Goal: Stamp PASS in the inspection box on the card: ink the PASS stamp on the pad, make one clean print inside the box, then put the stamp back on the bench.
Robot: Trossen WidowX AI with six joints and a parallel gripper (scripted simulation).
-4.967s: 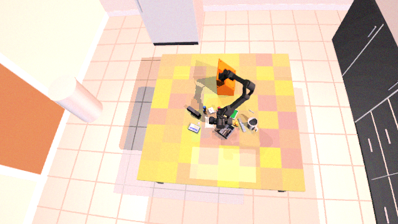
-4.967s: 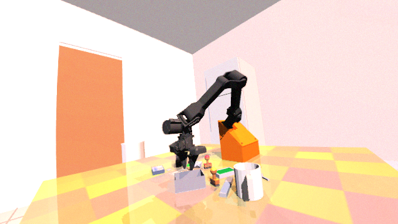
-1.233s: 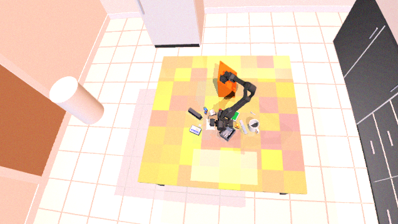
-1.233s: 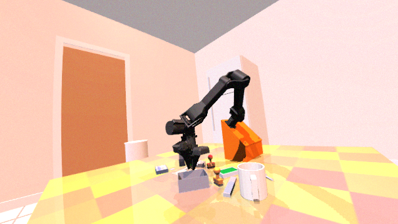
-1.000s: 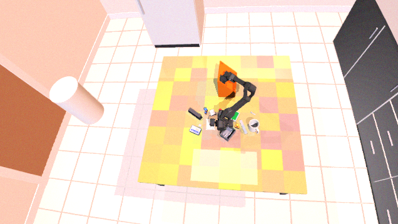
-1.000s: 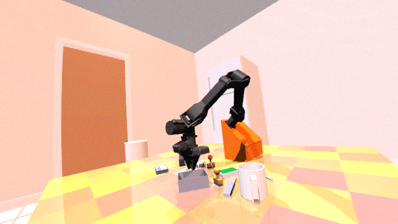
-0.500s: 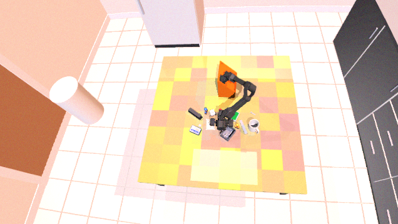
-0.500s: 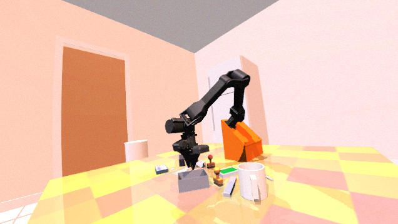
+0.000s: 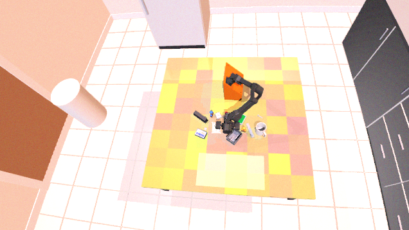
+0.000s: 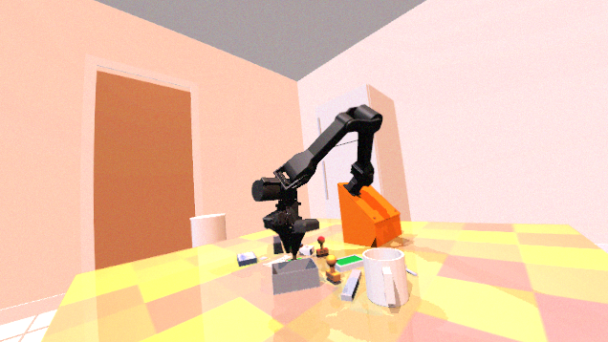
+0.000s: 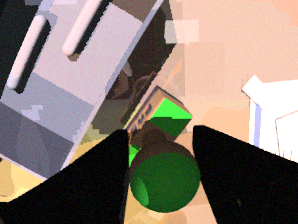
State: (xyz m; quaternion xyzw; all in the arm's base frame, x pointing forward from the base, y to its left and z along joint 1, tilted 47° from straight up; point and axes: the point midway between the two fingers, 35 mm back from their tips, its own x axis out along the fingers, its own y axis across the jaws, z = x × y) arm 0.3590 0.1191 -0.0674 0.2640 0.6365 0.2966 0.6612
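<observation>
Right now the green ink pad is 13 cm behind my gripper tip, 9 cm to the left of it and 5 cm below it. Also, from my gripper tip: white card: 3 cm behind, 10 cm to the right, 6 cm below; then green-knobbed PASS stamp: 1 cm behind, 2 cm below; then grey tray: 4 cm ahead, 6 cm to the left, 4 cm below.
</observation>
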